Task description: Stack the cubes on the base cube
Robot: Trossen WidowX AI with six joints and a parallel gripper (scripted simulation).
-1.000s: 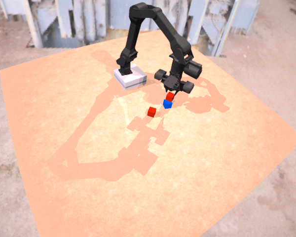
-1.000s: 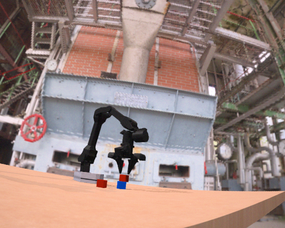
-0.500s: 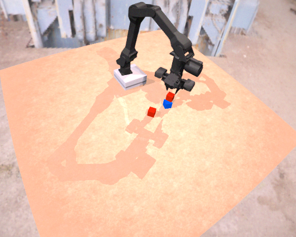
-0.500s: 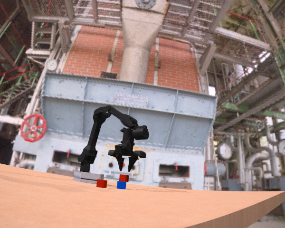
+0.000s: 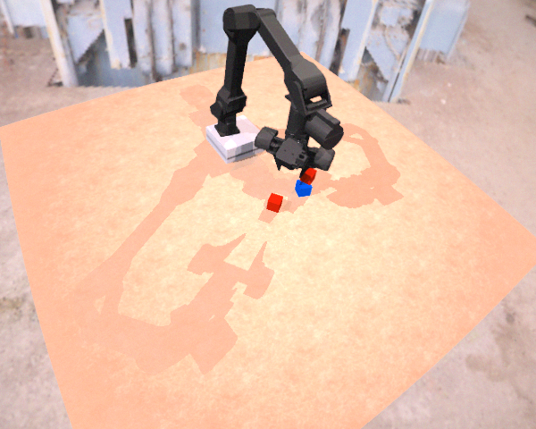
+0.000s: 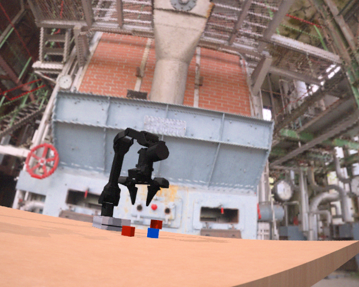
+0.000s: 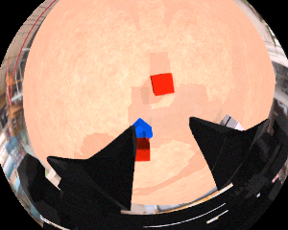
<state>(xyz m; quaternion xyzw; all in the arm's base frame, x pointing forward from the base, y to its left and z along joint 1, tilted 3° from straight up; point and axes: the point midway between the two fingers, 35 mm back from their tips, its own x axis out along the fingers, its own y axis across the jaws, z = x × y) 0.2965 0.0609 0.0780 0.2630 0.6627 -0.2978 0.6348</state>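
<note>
Right now the blue cube is 2 cm behind my gripper tip, 7 cm to the left of it and 9 cm below it.
</note>
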